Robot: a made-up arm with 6 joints. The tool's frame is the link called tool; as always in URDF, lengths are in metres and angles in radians. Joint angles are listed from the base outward.
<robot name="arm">
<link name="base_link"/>
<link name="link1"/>
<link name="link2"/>
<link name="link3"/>
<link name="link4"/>
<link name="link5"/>
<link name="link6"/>
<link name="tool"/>
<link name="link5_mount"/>
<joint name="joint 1" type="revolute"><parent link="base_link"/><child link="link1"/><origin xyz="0.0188 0.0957 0.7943" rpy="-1.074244 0.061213 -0.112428"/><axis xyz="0 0 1"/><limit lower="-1.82" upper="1.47"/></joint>
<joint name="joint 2" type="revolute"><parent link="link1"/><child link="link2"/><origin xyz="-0.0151 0.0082 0.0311" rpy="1.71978 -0.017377 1.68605"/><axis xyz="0 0 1"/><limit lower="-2.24" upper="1.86"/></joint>
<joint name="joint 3" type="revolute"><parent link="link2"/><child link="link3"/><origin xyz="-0.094 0.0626 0.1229" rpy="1.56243 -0.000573 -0.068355"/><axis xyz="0 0 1"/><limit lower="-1.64" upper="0.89"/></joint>
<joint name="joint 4" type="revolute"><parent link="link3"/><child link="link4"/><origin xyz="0.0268 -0.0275 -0.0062" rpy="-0.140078 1.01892 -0.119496"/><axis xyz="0 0 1"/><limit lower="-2.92" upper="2.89"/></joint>
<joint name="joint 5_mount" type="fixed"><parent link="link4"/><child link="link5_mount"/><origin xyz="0.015 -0.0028 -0.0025" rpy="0 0 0"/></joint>
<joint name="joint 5" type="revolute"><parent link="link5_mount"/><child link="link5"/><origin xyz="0.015 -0.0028 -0.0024" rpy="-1.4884 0.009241 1.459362"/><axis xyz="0 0 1"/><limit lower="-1.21" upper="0.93"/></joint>
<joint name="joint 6" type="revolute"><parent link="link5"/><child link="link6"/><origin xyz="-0.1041 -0.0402 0.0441" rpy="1.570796 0 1.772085"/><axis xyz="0 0 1"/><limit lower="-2.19" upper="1.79"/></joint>
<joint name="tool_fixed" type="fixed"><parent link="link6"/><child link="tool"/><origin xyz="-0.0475 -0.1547 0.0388" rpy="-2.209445 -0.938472 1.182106"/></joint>
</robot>
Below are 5 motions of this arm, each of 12 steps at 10 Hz.
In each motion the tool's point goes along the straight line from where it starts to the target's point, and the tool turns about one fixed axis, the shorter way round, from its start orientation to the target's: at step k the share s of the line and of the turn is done. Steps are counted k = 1, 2, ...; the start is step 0. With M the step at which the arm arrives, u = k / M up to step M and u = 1 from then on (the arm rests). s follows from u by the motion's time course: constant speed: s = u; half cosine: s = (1 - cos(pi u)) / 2; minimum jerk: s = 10 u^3 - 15 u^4 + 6 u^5.
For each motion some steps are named. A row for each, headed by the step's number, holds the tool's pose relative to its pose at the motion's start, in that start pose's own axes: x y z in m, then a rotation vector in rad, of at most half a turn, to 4 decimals.
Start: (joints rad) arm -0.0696 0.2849 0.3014 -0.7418 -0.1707 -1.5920
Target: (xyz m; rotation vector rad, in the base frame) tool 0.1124 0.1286 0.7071 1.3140 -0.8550 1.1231
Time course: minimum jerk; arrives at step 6
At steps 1, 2, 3, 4, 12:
1: 0.0018 0.0016 -0.0016 0.0161 -0.0145 0.0080
2: 0.0105 0.0093 -0.0097 0.0951 -0.0855 0.0473
3: 0.0251 0.0221 -0.0230 0.2265 -0.2038 0.1126
4: 0.0396 0.0350 -0.0364 0.3580 -0.3220 0.1780
12: 0.0501 0.0442 -0.0461 0.4531 -0.4075 0.2252

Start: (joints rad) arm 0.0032 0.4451 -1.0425 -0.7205 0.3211 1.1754
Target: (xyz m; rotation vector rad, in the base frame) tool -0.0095 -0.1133 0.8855 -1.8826 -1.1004 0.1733
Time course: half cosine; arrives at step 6
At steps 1, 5, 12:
1: -0.0038 0.0077 0.0070 -0.0268 0.0330 -0.0306
5: -0.0528 0.1072 0.0973 -0.3734 0.4591 -0.4265
12: -0.0566 0.1149 0.1043 -0.4002 0.4920 -0.4571

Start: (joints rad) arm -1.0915 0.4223 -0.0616 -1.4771 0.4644 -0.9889
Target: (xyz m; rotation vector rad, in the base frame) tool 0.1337 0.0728 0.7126 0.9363 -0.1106 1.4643
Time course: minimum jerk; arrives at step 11
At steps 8, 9, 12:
8: -0.0718 0.0657 0.0391 0.1310 0.3273 -0.8689
9: -0.0787 0.0720 0.0429 0.1436 0.3589 -0.9527
12: -0.0824 0.0754 0.0449 0.1504 0.3758 -0.9974

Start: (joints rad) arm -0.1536 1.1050 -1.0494 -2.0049 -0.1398 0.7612
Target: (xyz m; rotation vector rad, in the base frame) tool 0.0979 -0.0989 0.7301 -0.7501 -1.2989 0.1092
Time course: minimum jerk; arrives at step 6
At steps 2, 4, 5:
2: -0.0029 0.0013 0.0097 0.1565 0.1214 0.1047
4: -0.0109 0.0049 0.0364 0.5894 0.4572 0.3943
5: -0.0133 0.0060 0.0444 0.7194 0.5581 0.4813

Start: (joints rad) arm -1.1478 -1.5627 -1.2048 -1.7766 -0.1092 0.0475
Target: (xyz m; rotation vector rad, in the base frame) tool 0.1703 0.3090 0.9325 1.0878 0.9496 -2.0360
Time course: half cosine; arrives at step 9
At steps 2, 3, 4, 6, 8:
2: 0.0140 -0.0005 -0.0089 -0.0491 -0.1027 -0.0877
3: 0.0298 -0.0010 -0.0191 -0.1050 -0.2196 -0.1874
4: 0.0493 -0.0016 -0.0316 -0.1735 -0.3629 -0.3098
6: 0.0895 -0.0029 -0.0573 -0.3149 -0.6587 -0.5623
8: 0.1157 -0.0038 -0.0741 -0.4072 -0.8517 -0.7271

